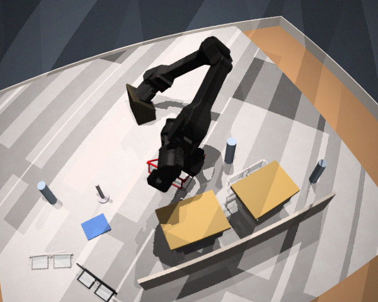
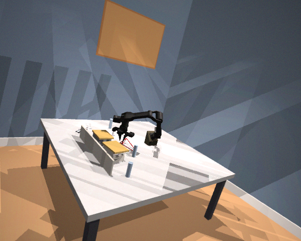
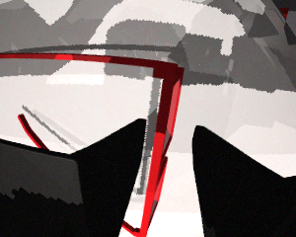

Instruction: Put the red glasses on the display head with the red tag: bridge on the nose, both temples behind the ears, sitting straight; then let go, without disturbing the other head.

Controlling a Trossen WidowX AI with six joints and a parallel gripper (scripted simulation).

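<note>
My gripper tip is 7 cm past the post, 22 cm to the left of it and 2 cm above it. The rest, counted from my gripper tip: long grey board (29 cm ahead, 6 cm to the left, 1 cm above); blue square (1 cm ahead, 28 cm to the right, 4 cm below).
</note>
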